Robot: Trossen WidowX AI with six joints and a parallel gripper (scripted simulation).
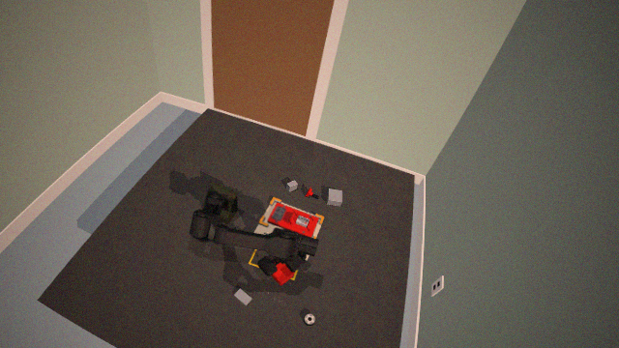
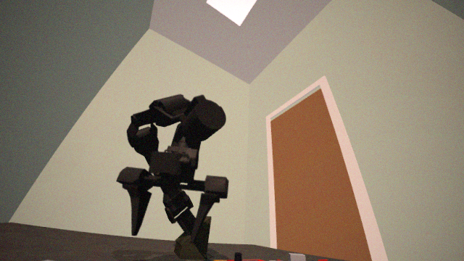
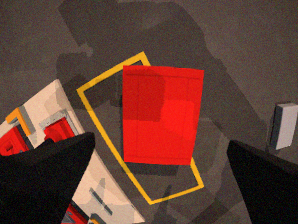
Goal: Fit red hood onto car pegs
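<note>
My gripper tip is 6 cm above the red hood. Also, from my gripper tip: small wheel: 15 cm ahead, 15 cm to the right, 6 cm below; then cream jig plate: 1 cm behind, 22 cm to the left, 6 cm below.
</note>
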